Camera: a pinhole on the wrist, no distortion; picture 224 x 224 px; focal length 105.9 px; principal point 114.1 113.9 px. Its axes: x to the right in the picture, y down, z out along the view. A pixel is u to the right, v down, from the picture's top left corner.
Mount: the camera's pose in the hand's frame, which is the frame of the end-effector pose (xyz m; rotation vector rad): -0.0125 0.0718 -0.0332 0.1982 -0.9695 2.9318
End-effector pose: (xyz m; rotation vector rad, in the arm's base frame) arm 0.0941 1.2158 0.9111 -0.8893 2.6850 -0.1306
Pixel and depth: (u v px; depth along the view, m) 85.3 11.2 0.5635
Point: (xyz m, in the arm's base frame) 0.0366 1.2164 0.1358
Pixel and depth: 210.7 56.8 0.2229
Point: 0.2874 1.3547 0.7213
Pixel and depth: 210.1 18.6 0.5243
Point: 0.5400 1.5666 0.2974
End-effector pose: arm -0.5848 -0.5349 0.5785 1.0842 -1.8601 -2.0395
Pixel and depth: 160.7 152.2 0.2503
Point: -0.5385 -0.3444 0.4749
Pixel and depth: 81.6 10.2 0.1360
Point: -0.7468 -0.4690 0.6400
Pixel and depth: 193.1 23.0 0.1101
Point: -0.6329 -0.4129 0.6775
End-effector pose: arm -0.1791 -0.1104 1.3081 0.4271 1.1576 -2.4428
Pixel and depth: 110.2 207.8 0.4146
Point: -0.4256 0.0961 1.6607
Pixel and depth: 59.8 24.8 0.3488
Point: -0.3694 -0.5272 1.3842
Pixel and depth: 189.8 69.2 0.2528
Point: -0.0655 -0.2806 1.5264
